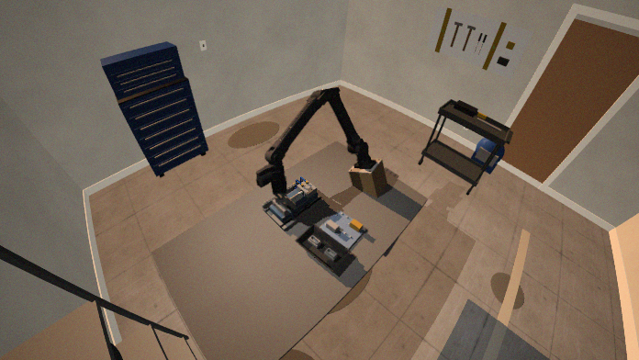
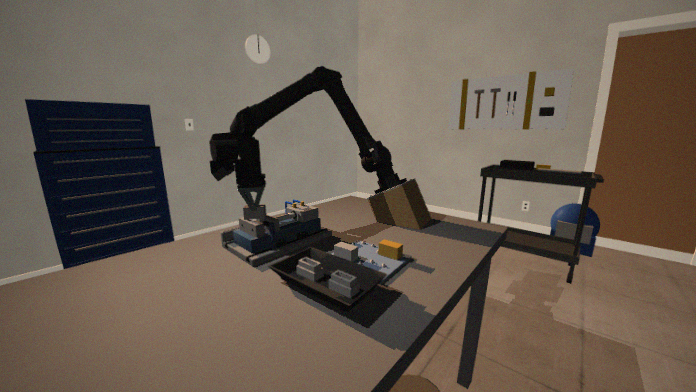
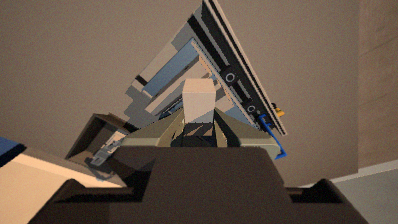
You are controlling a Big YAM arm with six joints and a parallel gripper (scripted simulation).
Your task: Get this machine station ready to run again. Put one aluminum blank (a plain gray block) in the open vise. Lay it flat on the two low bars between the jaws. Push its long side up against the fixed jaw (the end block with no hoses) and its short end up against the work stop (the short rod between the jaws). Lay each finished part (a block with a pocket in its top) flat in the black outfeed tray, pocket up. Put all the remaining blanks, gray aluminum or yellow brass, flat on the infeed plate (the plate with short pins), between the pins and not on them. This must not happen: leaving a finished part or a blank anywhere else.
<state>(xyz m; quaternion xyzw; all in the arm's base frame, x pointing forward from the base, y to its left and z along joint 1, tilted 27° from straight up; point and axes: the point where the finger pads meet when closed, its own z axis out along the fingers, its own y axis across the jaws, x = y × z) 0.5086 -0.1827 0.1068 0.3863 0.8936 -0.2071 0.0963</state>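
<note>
Now: hand 9 cm above the vise, 7 cm past it and 3 cm to the right of it. From my hand the other things lie so: yellow brass blank: 37 cm to the left, 17 cm behind, 11 cm below.
</note>
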